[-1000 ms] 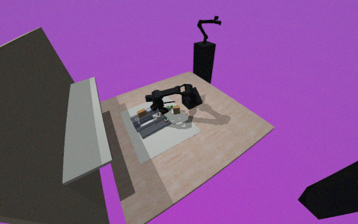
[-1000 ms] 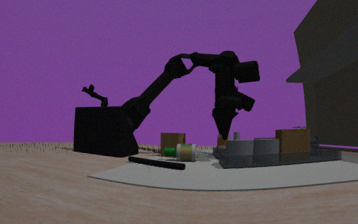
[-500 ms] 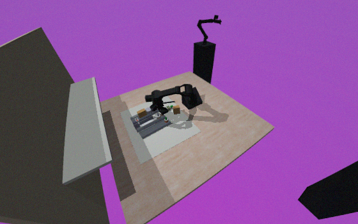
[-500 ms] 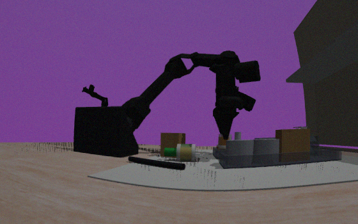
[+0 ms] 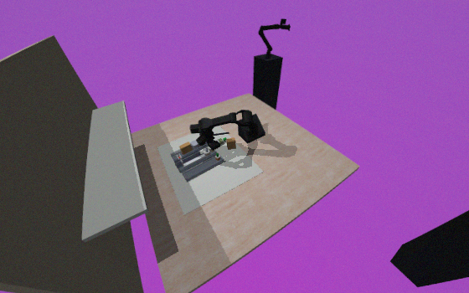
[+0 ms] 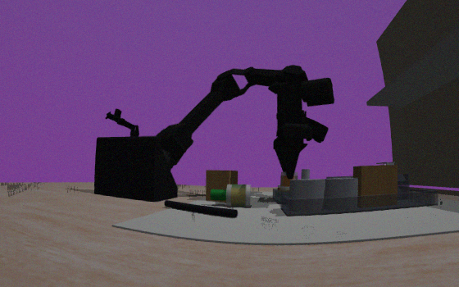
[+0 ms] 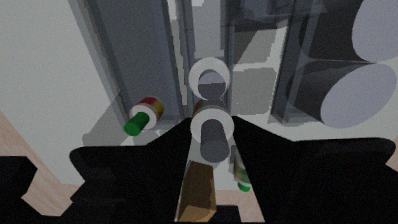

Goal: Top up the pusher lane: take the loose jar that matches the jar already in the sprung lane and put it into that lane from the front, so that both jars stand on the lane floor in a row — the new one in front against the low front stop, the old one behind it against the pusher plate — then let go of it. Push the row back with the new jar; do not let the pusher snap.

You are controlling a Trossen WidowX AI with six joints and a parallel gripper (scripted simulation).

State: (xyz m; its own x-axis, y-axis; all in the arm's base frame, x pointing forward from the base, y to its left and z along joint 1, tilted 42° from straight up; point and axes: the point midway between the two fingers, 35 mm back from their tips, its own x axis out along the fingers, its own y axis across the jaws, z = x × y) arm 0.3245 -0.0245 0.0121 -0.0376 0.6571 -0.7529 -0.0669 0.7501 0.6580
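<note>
Now: gripper tip 150 mm short of the grey rack, 30 mm above it and 20 mm to the left of it. The rest, counted from my gripper tip: shelf 510 mm ahead, 310 mm above, 10 mm to the left; then black rod 160 mm to the right, 150 mm behind, 50 mm below.
</note>
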